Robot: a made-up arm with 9 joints. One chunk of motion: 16 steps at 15 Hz.
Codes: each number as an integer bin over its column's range. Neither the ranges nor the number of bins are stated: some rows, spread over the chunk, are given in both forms.
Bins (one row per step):
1: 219 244 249 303 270 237 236 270 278
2: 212 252 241 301 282 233 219 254 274
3: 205 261 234 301 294 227 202 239 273
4: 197 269 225 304 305 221 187 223 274
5: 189 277 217 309 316 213 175 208 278
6: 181 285 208 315 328 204 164 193 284
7: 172 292 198 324 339 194 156 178 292
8: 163 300 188 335 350 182 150 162 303
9: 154 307 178 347 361 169 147 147 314
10: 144 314 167 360 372 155 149 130 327
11: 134 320 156 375 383 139 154 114 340
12: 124 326 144 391 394 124 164 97 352
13: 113 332 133 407 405 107 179 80 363
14: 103 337 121 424 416 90 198 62 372
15: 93 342 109 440 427 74 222 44 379
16: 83 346 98 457 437 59 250 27 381
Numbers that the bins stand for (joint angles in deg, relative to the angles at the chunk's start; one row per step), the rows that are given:
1: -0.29 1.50 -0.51 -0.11 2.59 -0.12 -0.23 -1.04 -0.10
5: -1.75 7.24 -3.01 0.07 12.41 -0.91 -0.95 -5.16 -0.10
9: -3.47 12.47 -6.07 1.19 22.00 -2.38 -1.27 -9.22 0.53
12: -4.93 15.78 -8.73 2.48 29.04 -3.87 -1.07 -12.55 1.20
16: -6.94 19.26 -12.33 4.41 38.22 -6.04 -0.06 -17.20 1.71
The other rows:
2: -0.63 2.89 -1.14 -0.16 5.15 -0.25 -0.43 -2.10 -0.17
3: -0.97 4.46 -1.68 -0.16 7.71 -0.45 -0.63 -3.10 -0.19
4: -1.36 5.85 -2.39 -0.08 10.06 -0.65 -0.80 -4.16 -0.17
6: -2.14 8.64 -3.72 0.25 14.96 -1.21 -1.07 -6.16 0.00
7: -2.59 9.86 -4.50 0.51 17.31 -1.55 -1.17 -7.16 0.14
8: -3.03 11.25 -5.28 0.83 19.66 -1.95 -1.24 -8.22 0.34
10: -3.95 13.69 -6.93 1.57 24.35 -2.84 -1.25 -10.35 0.76
11: -4.44 14.73 -7.79 2.01 26.70 -3.38 -1.19 -11.41 0.99
13: -5.47 16.82 -9.59 2.95 31.39 -4.44 -0.90 -13.68 1.39
14: -5.96 17.69 -10.53 3.45 33.74 -5.01 -0.68 -14.87 1.55
15: -6.45 18.57 -11.47 3.92 36.08 -5.54 -0.39 -16.07 1.68

